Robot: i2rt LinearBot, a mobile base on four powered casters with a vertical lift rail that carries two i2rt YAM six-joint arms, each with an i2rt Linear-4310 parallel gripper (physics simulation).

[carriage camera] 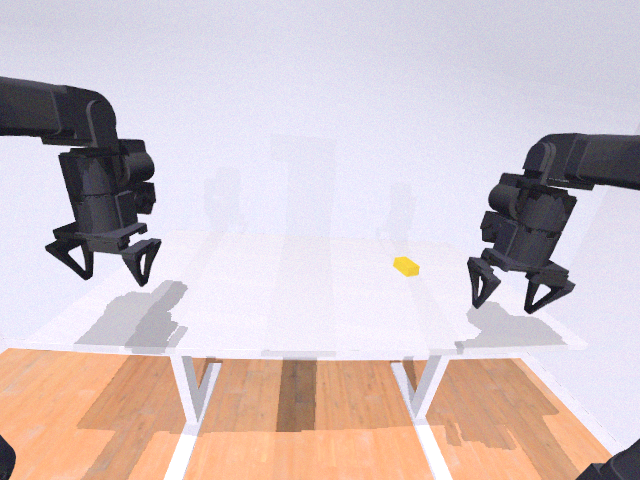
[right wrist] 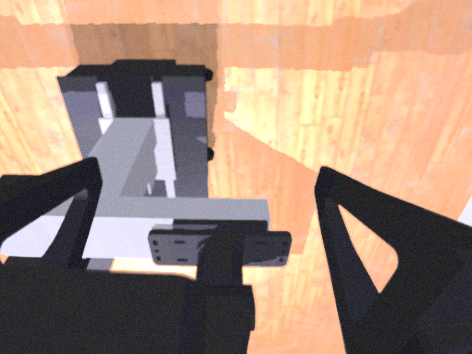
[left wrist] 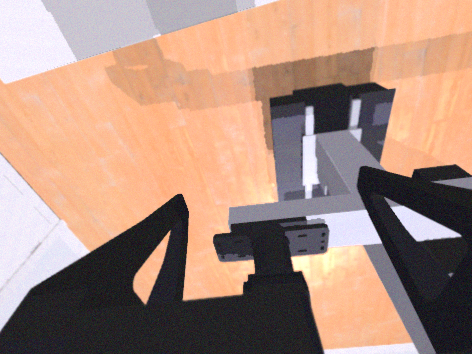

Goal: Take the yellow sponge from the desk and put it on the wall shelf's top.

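Pixels of known places: left gripper, fingertip midpoint: (carriage camera: pixel 116 281) (left wrist: pixel 269 189); right gripper, fingertip midpoint: (carriage camera: pixel 501 309) (right wrist: pixel 210 173); left arm's base at its link origin: (left wrist: pixel 270 241); right arm's base at its link origin: (right wrist: pixel 220 246).
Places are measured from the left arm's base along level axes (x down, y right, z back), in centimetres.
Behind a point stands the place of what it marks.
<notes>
The yellow sponge (carriage camera: pixel 406 266) @[x 2.0, y 70.6, z -79.0 cm] lies on the white desk (carriage camera: pixel 232 310) @[x 5.8, y 10.3, z -49.9 cm], right of the middle in the carriage view. My right gripper (carriage camera: pixel 502 310) @[x -17.8, y 66.4, z -26.6 cm] (right wrist: pixel 210 173) @[x -17.8, y 66.4, z -26.6 cm] is open and empty, to the right of the sponge and nearer the camera, above the desk's right part. My left gripper (carriage camera: pixel 115 283) @[x -18.0, y 0.1, z -26.2 cm] (left wrist: pixel 269 189) @[x -18.0, y 0.1, z -26.2 cm] is open and empty, above the desk's left part, well away from the sponge. The sponge does not show in either wrist view. The wall shelf does not show in any view.
A pale wall (carriage camera: pixel 320 77) @[x -68.3, y 29.7, z -116.9 cm] stands behind the desk, with shadows of the robot on it. The desk's near edge and its white legs (carriage camera: pixel 187 387) @[x 68.5, y -21.5, z -67.0 cm] (carriage camera: pixel 430 387) @[x 70.6, y 98.8, z -77.0 cm] stand over the wood floor (carriage camera: pixel 248 449) @[x 100.9, y 7.9, z -59.0 cm]. The robot's base (left wrist: pixel 290 150) @[x 70.9, y 15.3, z 22.2 cm] (right wrist: pixel 187 130) @[x 70.9, y 51.5, z 20.5 cm] shows below in both wrist views.
</notes>
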